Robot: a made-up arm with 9 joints. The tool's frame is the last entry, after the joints.
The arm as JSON. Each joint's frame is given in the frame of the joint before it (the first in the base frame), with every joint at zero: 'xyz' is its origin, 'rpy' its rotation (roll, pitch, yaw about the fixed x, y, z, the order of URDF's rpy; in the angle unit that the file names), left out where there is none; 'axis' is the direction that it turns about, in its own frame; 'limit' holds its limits. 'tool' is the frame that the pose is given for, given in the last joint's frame.
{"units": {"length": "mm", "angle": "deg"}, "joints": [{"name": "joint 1", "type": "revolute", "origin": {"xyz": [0.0, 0.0, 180.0], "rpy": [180.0, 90.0, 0.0]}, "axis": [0.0, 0.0, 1.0], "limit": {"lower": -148.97, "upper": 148.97}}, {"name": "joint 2", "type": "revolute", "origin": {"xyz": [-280.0, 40.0, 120.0], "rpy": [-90.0, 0.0, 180.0]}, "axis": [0.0, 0.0, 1.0], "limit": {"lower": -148.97, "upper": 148.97}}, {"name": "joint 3", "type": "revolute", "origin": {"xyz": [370.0, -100.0, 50.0], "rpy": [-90.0, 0.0, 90.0]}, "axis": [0.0, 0.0, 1.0], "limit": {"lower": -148.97, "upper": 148.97}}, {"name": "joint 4", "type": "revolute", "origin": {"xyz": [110.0, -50.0, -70.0], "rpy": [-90.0, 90.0, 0.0]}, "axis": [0.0, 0.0, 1.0], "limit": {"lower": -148.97, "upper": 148.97}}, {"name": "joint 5", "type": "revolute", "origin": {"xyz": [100.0, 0.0, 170.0], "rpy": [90.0, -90.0, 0.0]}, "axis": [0.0, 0.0, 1.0], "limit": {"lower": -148.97, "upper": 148.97}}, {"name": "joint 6", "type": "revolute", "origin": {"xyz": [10.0, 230.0, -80.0], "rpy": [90.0, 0.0, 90.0]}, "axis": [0.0, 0.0, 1.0], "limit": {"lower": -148.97, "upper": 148.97}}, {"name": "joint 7", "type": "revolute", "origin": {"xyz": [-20.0, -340.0, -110.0], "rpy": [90.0, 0.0, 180.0]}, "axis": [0.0, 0.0, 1.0], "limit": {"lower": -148.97, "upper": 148.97}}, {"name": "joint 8", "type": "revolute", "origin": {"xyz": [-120.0, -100.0, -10.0], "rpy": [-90.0, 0.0, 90.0]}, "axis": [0.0, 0.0, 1.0], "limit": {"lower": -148.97, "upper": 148.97}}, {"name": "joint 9", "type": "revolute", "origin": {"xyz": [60.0, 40.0, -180.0], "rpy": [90.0, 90.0, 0.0]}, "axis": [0.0, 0.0, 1.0], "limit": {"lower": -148.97, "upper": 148.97}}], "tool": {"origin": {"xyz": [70.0, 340.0, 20.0], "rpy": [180.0, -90.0, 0.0]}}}
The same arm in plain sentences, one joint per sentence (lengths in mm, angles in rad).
The arm has nine revolute joints in a row. What follows holds with every joint at zero, and every direction is one of the base frame's.
Joint 1 is mounted 180.0 mm along +z from the base frame's origin and turns about -x, from -2.6000 to 2.6000 rad.
Joint 2 is mounted 120.0 mm along -x and 40.0 mm along -y and 280.0 mm along +z from joint 1 and turns about +y, from -2.6000 to 2.6000 rad.
Joint 3 is mounted 100.0 mm along -x and 50.0 mm along +y and 370.0 mm along +z from joint 2 and turns about -z, from -2.6000 to 2.6000 rad.
Joint 4 is mounted 110.0 mm along +x and 50.0 mm along +y and 70.0 mm along +z from joint 3 and turns about -y, from -2.6000 to 2.6000 rad.
Joint 5 is mounted 170.0 mm along -y and 100.0 mm along +z from joint 4 and turns about +x, from -2.6000 to 2.6000 rad.
Joint 6 is mounted 80.0 mm along -x and 10.0 mm along -y and 230.0 mm along -z from joint 5 and turns about -y, from -2.6000 to 2.6000 rad.
Joint 7 is mounted 340.0 mm along -x and 110.0 mm along +y and 20.0 mm along +z from joint 6 and turns about +x, from -2.6000 to 2.6000 rad.
Joint 8 is mounted 10.0 mm along -x and 100.0 mm along +y and 120.0 mm along -z from joint 7 and turns about -z, from -2.6000 to 2.6000 rad.
Joint 9 is mounted 40.0 mm along -x and 60.0 mm along -y and 180.0 mm along +z from joint 8 and turns about +x, from -2.6000 to 2.6000 rad.
The tool frame, which is the frame that the pose is given for, is mounted 20.0 mm along +x and 340.0 mm along -y and 70.0 mm along +z from joint 9; its axes are parallel to the base frame's.

